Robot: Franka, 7 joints.
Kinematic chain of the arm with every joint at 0, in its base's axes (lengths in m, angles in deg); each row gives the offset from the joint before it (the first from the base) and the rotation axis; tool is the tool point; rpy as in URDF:
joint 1: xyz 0 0 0.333 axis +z
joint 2: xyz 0 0 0 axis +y
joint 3: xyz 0 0 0.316 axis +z
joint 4: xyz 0.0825 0 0 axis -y
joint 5: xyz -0.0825 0 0.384 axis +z
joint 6: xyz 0 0 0 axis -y
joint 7: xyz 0.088 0 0 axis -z
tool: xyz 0 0 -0.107 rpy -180 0 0
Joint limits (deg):
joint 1: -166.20..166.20
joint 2: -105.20..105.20
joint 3: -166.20..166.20
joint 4: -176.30..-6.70
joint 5: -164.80..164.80
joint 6: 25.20..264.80
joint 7: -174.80..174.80
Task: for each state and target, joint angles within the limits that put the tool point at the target. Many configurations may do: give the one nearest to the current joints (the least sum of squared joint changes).
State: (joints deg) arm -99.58 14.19 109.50 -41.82 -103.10 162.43 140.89
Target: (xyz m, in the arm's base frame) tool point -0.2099 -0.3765 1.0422
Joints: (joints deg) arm -124.06 37.58 113.53 -6.70 -99.38 171.28 140.89
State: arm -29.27 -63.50 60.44 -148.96 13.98 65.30 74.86
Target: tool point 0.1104 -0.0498 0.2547
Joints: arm -59.58 -46.86 65.83 -176.30 8.67 74.33 74.86
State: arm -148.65 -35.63 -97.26 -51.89 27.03 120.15 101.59
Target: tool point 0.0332 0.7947 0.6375
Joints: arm -115.38 -61.86 -103.58 -36.00 26.75 142.23 101.59
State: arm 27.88 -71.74 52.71 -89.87 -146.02 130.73 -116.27
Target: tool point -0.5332 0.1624 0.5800
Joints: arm 56.90 -88.62 65.45 -115.82 -146.07 141.46 -116.27
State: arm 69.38 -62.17 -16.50 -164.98 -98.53 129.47 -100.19
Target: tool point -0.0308 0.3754 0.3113
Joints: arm 91.31 -18.57 4.70 -158.69 -98.87 137.83 -100.19
